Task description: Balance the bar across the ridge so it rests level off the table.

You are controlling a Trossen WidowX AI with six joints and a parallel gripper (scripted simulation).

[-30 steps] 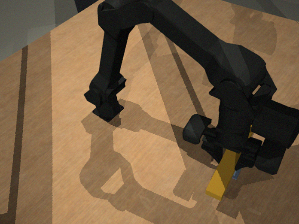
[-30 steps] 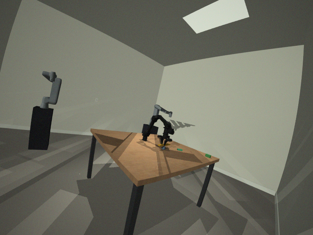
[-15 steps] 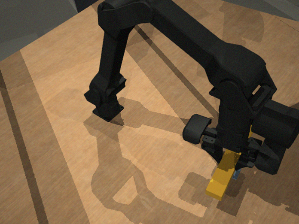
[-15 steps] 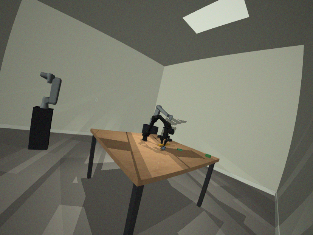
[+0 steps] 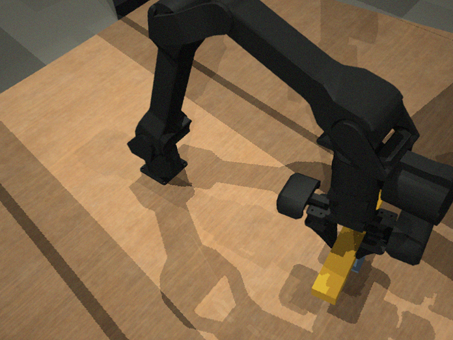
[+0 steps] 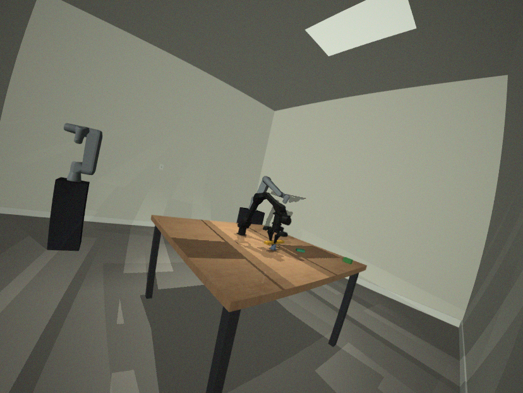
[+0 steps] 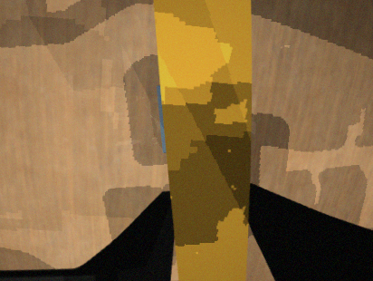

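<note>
My gripper tip is 3 cm to the right of the yellow bar.
</note>
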